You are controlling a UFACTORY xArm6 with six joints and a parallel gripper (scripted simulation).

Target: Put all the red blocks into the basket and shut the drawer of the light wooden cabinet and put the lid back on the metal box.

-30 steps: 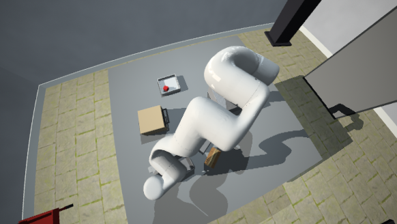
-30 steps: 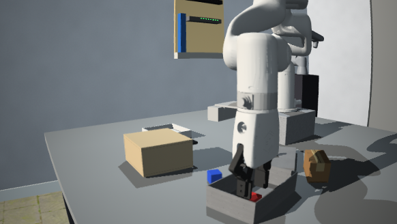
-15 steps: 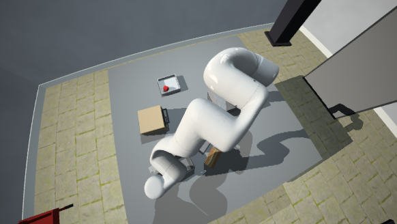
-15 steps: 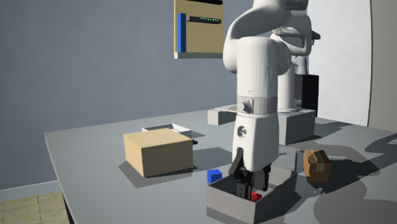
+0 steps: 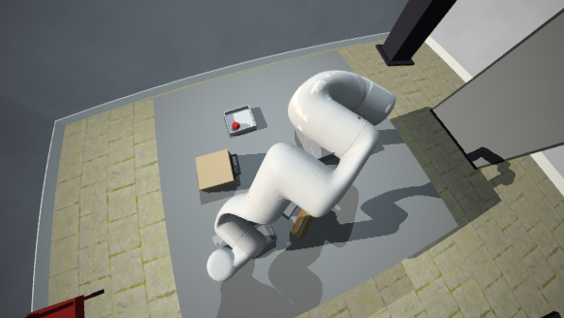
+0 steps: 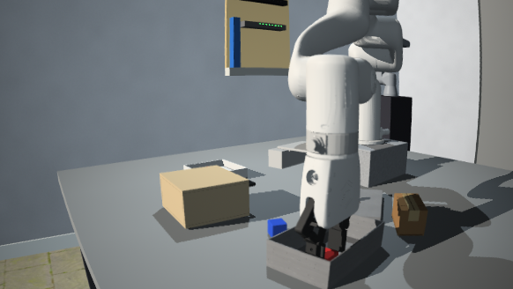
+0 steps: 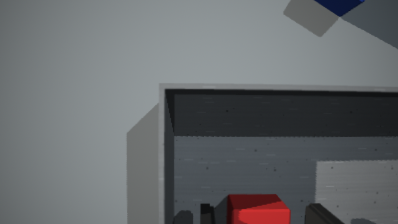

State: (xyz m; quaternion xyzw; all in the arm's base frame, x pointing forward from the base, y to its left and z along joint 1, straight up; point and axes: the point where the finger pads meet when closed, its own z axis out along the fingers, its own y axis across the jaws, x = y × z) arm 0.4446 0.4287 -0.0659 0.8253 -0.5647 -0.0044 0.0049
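Now: hand 62 cm to the left of the white basket, 3 cm above it and 2 cm past it. From my hand the other things lie so: blue block: 16 cm to the right, 3 cm below; then green block: 26 cm behind, 7 cm to the right, 3 cm below; then cardboard box: 25 cm behind, 5 cm to the right.
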